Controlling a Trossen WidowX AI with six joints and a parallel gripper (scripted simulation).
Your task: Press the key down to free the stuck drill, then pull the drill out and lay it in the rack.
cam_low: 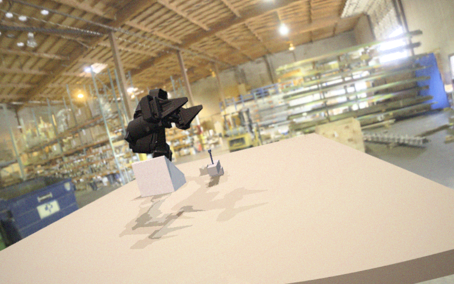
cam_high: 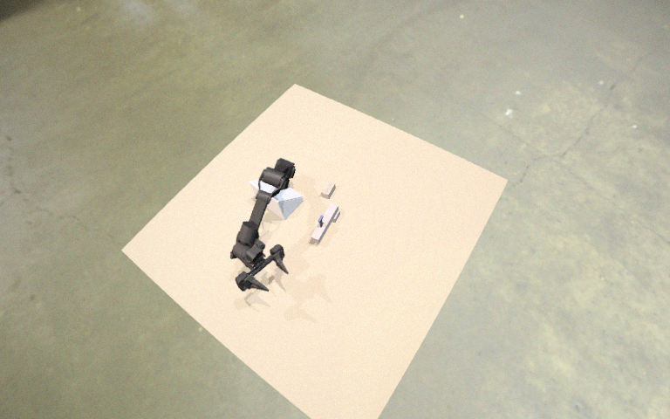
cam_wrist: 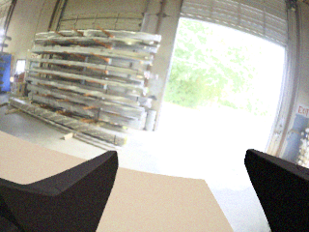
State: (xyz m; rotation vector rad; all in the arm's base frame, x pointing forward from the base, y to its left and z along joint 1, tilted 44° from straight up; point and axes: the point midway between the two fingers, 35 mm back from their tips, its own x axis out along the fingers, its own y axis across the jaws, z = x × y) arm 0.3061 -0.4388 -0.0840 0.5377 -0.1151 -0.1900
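Now: the blue key 80 mm behind my gripper tip, 320 mm to the left of it and 190 mm below it. Also, from my gripper tip: drill (80 mm behind, 370 mm to the left, 240 mm below); then rack (180 mm behind, 510 mm to the left, 270 mm below); then housing block (80 mm behind, 350 mm to the left, 250 mm below).
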